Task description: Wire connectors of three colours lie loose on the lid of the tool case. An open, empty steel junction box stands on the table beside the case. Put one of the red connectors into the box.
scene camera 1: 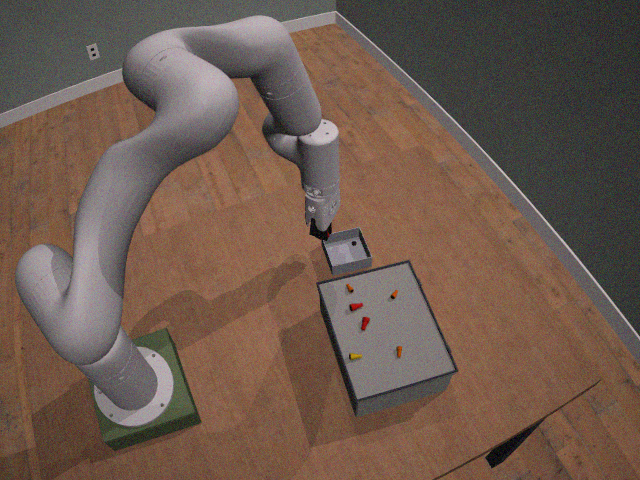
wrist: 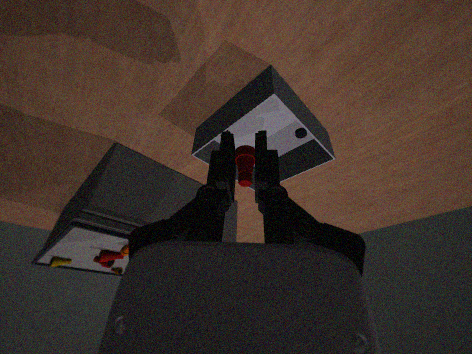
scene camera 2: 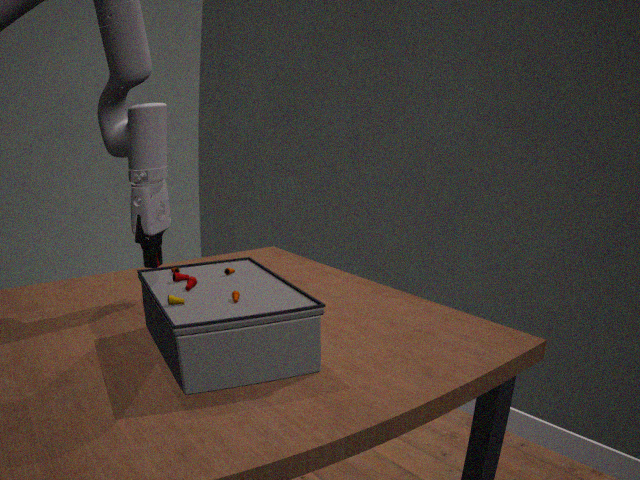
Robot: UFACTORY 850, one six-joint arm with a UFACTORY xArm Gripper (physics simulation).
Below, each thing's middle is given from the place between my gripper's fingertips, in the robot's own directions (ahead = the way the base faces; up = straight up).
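Labels:
The steel junction box (scene camera 1: 345,251) is there, and my hand is 5 cm above it, 2 cm to the left of it and 5 cm short of it. Going by their middles, the box is the nearest to my hand of the things named here. There is also the tool case (scene camera 2: 273,332), which is 31 cm to the right of my hand, 4 cm ahead of it and 2 cm below it.

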